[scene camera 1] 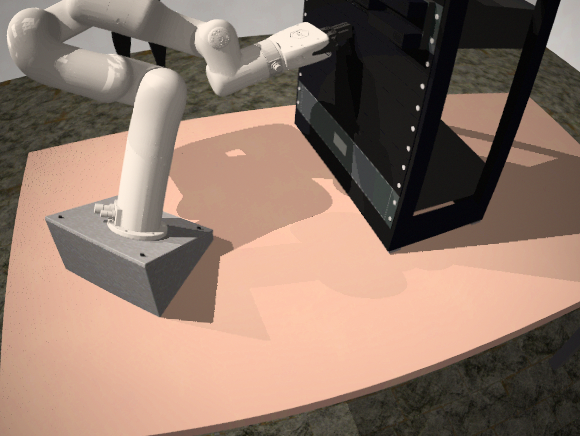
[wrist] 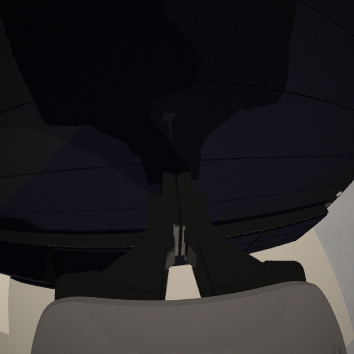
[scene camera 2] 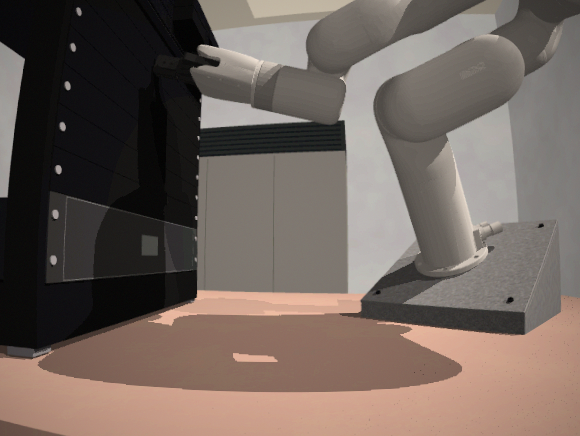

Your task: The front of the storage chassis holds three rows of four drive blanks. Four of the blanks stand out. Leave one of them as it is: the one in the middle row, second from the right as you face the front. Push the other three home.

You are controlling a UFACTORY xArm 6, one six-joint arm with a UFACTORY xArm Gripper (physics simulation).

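Places are measured from the arm's base along level axes (x back, y right, z up), in millimetres.
Pixels of known places: gripper, fingertip midpoint: (scene camera 1: 350, 29) (wrist: 175, 190) (scene camera 2: 156, 65); arm's base, link origin: (scene camera 1: 136, 227) (scene camera 2: 451, 257).
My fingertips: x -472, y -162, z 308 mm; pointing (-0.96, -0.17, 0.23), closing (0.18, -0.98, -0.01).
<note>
Ahead of a thing's pixels: the offset from my fingertips to its top centre. "spot": to the spot under its first point. Level surfaces: height alone.
My gripper (scene camera 1: 351, 28) (scene camera 2: 159, 65) (wrist: 175, 190) is shut and empty. Its fingertips are close in front of plain dark panels on the rack's upper front; contact cannot be told. Dark blocks (scene camera 1: 411, 39) (scene camera 2: 186, 26), which look like drive blanks standing out, show near the top in both scene views. In the wrist view a dark ledge (wrist: 280, 218) crosses behind the fingers, with dark block-like shapes @(spot: dx +6, dy +91, dz +97 mm) (wrist: 90, 261) beyond it. The chassis front is very dark and partly cut off, so the three rows and the depth of each blank cannot be made out.
The tall black rack (scene camera 1: 431, 125) (scene camera 2: 37, 150) stands on the pink table @(dz -405 mm) (scene camera 1: 280, 360) (scene camera 2: 300, 415). A glassy panel @(dx -7, dy +17, dz -246 mm) (scene camera 1: 372, 177) (scene camera 2: 110, 230) crosses its lower front. The arm's grey base (scene camera 1: 105, 265) (scene camera 2: 542, 280) stands before it. A grey cabinet (scene camera 2: 310, 220) is behind.
</note>
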